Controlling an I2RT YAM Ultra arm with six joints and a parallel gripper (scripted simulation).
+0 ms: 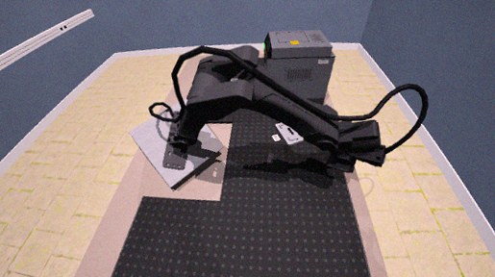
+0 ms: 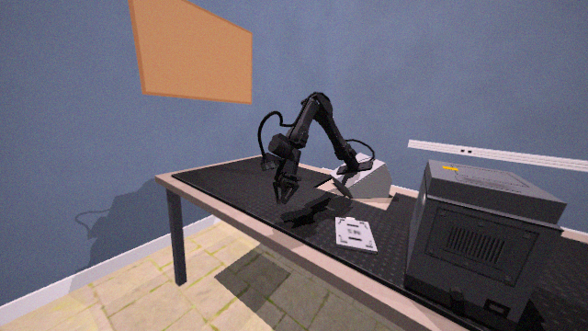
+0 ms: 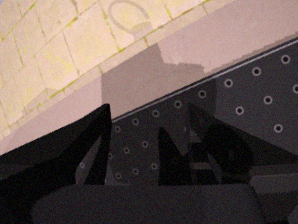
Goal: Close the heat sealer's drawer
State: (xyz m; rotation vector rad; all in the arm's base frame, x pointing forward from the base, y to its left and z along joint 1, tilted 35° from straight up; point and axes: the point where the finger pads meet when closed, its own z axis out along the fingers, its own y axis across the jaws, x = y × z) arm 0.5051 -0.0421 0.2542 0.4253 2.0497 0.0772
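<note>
Right now my hand is 51 cm to the right of the sealer drawer, 32 cm past it and 3 cm above it. Also, from my hand: white tag: 21 cm to the left, 19 cm behind, 9 cm below.
</note>
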